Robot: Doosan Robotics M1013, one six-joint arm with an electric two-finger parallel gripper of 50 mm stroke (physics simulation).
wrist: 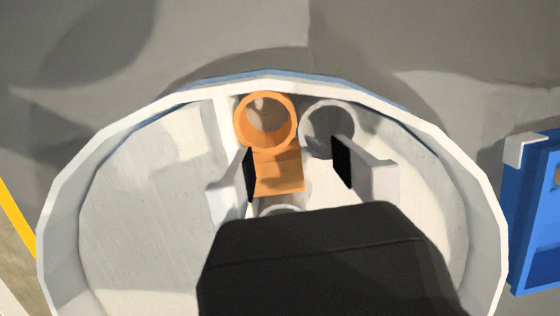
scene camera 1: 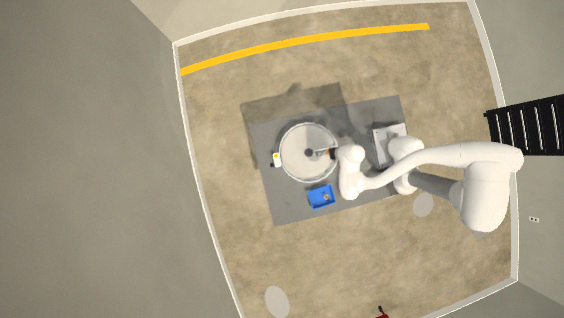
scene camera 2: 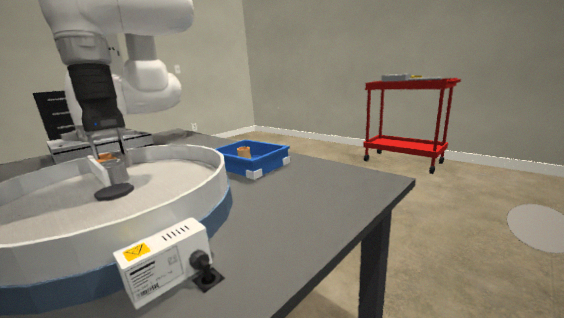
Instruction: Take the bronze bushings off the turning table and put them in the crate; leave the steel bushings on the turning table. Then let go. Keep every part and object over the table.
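Frame: origin at the arm's base, x right, y ahead, z up, level; metres.
Seen in the pictures: gripper, fingertip midpoint: [wrist: 292, 157] [scene camera 2: 111, 156]; arm's base at its link origin: [scene camera 1: 392, 147] [scene camera 2: 102, 136].
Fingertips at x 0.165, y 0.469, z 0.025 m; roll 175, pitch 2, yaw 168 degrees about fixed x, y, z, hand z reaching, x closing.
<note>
Pixels of each thing's top centre, then the offset from my fingertips to it. "spot": a spot on its surface instead. Level surfaces: height alone.
- upright bronze bushing at its top centre: [wrist: 265, 123] dx +0.009, dy -0.027, dz +0.001 m
- upright steel bushing at its top centre: [wrist: 328, 130] [scene camera 2: 120, 152] dx -0.026, dy -0.010, dz +0.001 m
- blue crate at its top centre: [scene camera 2: 248, 148] [scene camera 1: 322, 197] dx -0.277, dy +0.189, dz -0.039 m
- dark hub at its top centre: [scene camera 2: 113, 189] [scene camera 1: 308, 152] dx +0.067, dy +0.150, dz -0.028 m
- white control box at a spot on its surface: [scene camera 2: 162, 260] [scene camera 1: 273, 159] spot: dx +0.127, dy +0.397, dz -0.045 m
- grey table at its surface level: dz -0.089 m
The round white turning table [scene camera 1: 300, 171] [scene camera 2: 100, 231] [wrist: 60, 237] holds an upright bronze bushing [wrist: 265, 144] near its rim and another bronze bushing [wrist: 281, 177], which seems to lie on its side. An upright steel bushing [wrist: 307, 137] stands beside the first. Another steel bushing [scene camera 2: 118, 172] [wrist: 281, 207] is nearer the hub, partly hidden by the gripper body in the wrist view. My gripper [scene camera 2: 110, 159] [wrist: 292, 157] is open, its fingers apart on both sides of the lying bronze bushing. The blue crate [scene camera 1: 315, 200] [scene camera 2: 265, 163] [wrist: 511, 205] contains one bronze bushing [scene camera 1: 326, 197] [scene camera 2: 244, 152] [wrist: 557, 175].
A white divider [scene camera 2: 99, 171] [wrist: 220, 122] stands close beside the bushings, and a dark hub [scene camera 1: 308, 152] [scene camera 2: 114, 192] is at the turning table's centre. A white control box [scene camera 1: 276, 160] [scene camera 2: 162, 260] is at its side. A red cart [scene camera 2: 406, 146] stands beyond the grey table [scene camera 2: 325, 200].
</note>
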